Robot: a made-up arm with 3 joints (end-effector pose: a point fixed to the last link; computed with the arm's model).
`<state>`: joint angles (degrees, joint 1 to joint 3).
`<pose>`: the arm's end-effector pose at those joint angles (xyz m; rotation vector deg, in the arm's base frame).
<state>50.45 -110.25 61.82</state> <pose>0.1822 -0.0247 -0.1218 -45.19 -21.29 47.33</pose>
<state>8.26 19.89 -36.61</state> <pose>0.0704 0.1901 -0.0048 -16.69 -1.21 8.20</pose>
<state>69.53 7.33 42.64</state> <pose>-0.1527 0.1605 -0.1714 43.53 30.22 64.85</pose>
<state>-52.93 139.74 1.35</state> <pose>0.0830 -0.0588 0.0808 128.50 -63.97 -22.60</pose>
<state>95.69 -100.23 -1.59</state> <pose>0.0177 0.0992 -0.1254 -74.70 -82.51 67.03</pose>
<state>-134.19 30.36 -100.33</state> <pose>0.1096 -0.2418 0.1032 -33.62 79.58 -113.72</pose>
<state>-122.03 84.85 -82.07</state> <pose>-0.0131 -0.1062 0.1627 1.64 -2.96 -122.00</pose>
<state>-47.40 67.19 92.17</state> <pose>0.2955 0.1400 0.0767 147.14 -64.59 -11.76</pose>
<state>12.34 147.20 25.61</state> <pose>0.0876 0.0534 0.1189 171.85 18.58 1.17</pose>
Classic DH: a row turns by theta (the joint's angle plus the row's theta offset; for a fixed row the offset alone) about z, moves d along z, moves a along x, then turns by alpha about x. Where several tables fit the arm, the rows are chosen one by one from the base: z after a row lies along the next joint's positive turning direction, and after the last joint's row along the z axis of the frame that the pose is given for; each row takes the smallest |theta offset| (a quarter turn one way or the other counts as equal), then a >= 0, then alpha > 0; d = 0 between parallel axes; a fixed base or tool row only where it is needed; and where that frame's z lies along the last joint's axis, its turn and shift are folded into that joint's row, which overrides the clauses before.
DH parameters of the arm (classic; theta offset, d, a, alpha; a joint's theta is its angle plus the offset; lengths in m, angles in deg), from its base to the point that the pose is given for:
joint 1: 90 -0.04 0.058 90
joint 2: -20.71 0 0.2234 0
joint 3: 20.71 0.097 -0.11 -90
tool (fixed): -90 0.007 0 0

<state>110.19 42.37 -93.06</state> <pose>-0.2225 0.0215 0.1320 -33.69 -48.28 101.94</pose>
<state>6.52 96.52 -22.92</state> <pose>0.0879 0.0855 0.0730 73.52 4.19 5.60</pose>
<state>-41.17 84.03 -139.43</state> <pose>0.1399 0.0126 0.2541 -52.92 19.88 -37.86</pose>
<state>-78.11 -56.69 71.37</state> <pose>0.0186 -0.0952 -0.2791 12.33 -10.00 -77.65</pose>
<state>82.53 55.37 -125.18</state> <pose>-0.1960 0.1235 0.1927 -56.75 -49.79 71.36</pose>
